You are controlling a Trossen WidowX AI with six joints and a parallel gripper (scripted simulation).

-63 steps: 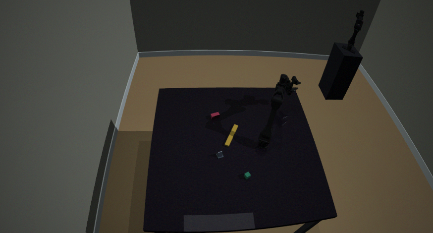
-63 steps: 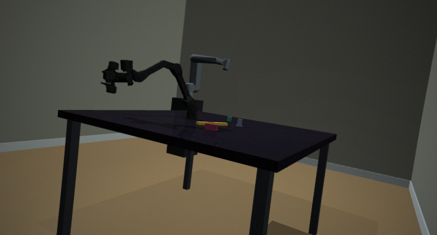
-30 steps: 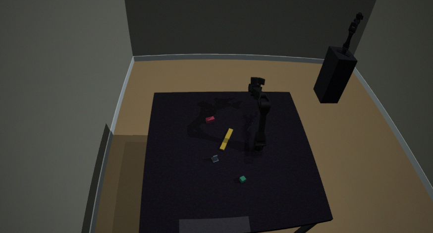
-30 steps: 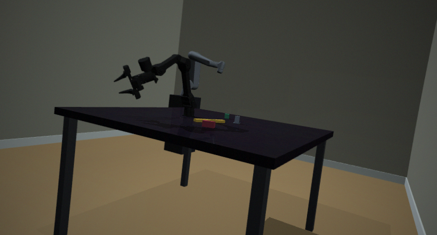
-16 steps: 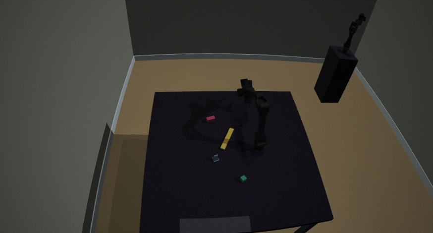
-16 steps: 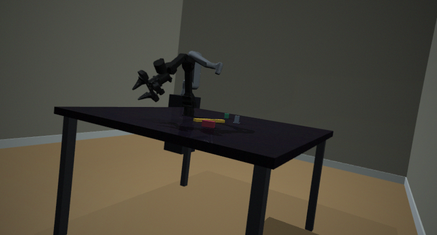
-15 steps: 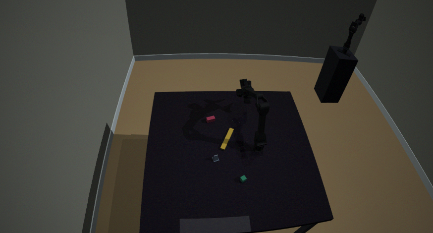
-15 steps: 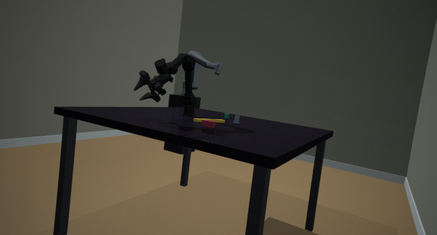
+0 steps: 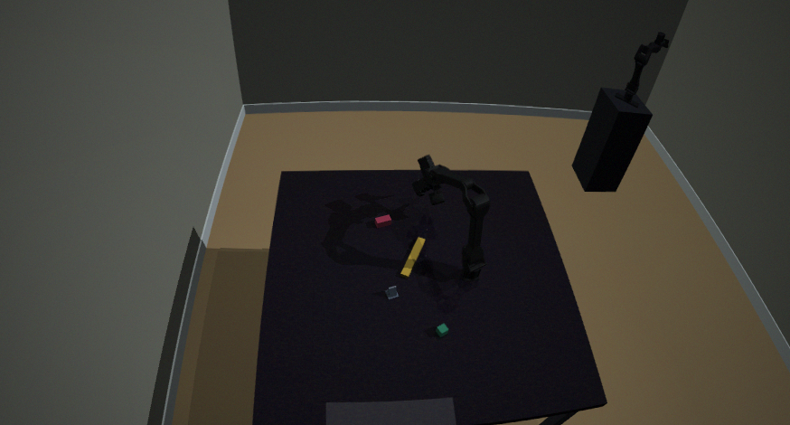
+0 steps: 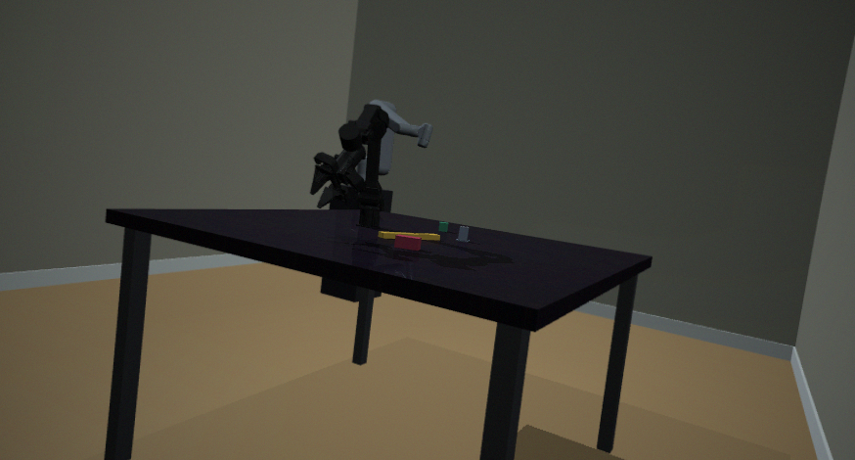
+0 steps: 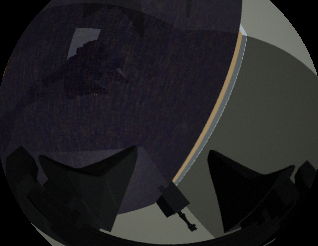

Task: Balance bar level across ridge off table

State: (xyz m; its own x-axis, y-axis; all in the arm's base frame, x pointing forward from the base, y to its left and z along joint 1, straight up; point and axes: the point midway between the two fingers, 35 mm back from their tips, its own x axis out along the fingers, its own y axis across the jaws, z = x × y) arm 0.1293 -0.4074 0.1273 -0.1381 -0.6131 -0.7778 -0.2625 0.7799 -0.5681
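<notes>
Now: the yellow bar 33 cm to the left of my gripper tip, 11 cm ahead of it and 9 cm below it. The rest, counted from my gripper tip: green cube 69 cm to the left, 8 cm below, 3 cm ahead; red block 23 cm ahead, 14 cm to the left, 8 cm below.
</notes>
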